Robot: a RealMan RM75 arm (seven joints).
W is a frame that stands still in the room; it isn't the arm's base.
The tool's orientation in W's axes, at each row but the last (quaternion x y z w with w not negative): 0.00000, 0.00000, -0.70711, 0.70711; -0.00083, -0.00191, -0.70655, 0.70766; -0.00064, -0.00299, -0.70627, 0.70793; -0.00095, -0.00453, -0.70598, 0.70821; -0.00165, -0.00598, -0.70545, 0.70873; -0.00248, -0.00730, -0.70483, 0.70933; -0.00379, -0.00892, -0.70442, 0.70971
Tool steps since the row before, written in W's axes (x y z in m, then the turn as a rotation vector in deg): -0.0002, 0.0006, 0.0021, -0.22, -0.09, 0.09; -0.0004, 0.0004, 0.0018, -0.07, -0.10, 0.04; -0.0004, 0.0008, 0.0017, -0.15, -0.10, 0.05; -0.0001, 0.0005, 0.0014, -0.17, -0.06, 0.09; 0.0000, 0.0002, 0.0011, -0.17, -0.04, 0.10; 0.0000, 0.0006, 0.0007, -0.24, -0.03, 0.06; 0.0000, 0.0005, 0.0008, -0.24, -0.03, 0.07
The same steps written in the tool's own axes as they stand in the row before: -0.0006, -0.0002, 0.0021, 0.09, -0.22, 0.09; -0.0004, -0.0004, 0.0018, 0.10, -0.07, 0.04; -0.0008, -0.0004, 0.0017, 0.10, -0.15, 0.05; -0.0005, -0.0001, 0.0014, 0.06, -0.17, 0.09; -0.0002, 0.0000, 0.0011, 0.04, -0.17, 0.10; -0.0006, 0.0000, 0.0007, 0.03, -0.24, 0.06; -0.0005, 0.0000, 0.0008, 0.03, -0.24, 0.07
